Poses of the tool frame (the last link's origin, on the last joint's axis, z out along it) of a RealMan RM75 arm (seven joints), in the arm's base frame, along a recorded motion.
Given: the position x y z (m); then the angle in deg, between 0 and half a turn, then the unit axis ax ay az.
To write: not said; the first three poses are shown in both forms.
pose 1, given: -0.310 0.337 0.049 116.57 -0.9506 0.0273 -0.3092
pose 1, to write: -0.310 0.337 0.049 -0.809 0.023 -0.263 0.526
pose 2, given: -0.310 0.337 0.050 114.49 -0.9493 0.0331 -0.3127
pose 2, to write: -0.310 0.337 0.050 -0.798 0.028 -0.263 0.541
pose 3, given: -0.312 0.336 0.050 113.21 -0.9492 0.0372 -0.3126
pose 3, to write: -0.312 0.336 0.050 -0.792 0.031 -0.261 0.550
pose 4, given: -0.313 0.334 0.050 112.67 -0.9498 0.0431 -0.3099
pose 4, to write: -0.313 0.334 0.050 -0.791 0.036 -0.258 0.554
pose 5, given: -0.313 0.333 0.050 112.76 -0.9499 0.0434 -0.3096
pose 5, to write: -0.313 0.333 0.050 -0.791 0.036 -0.258 0.554
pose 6, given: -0.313 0.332 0.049 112.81 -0.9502 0.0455 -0.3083
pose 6, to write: -0.313 0.332 0.049 -0.791 0.038 -0.257 0.553
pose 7, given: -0.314 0.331 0.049 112.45 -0.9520 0.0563 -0.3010
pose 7, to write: -0.314 0.331 0.049 -0.791 0.047 -0.250 0.556
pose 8, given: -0.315 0.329 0.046 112.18 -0.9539 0.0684 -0.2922
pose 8, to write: -0.315 0.329 0.046 -0.792 0.057 -0.243 0.558
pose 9, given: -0.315 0.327 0.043 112.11 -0.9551 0.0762 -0.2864
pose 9, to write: -0.315 0.327 0.043 -0.792 0.063 -0.238 0.558
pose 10, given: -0.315 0.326 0.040 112.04 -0.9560 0.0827 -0.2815
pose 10, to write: -0.315 0.326 0.040 -0.793 0.069 -0.233 0.559
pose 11, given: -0.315 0.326 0.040 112.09 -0.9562 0.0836 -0.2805
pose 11, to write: -0.315 0.326 0.040 -0.793 0.069 -0.233 0.559
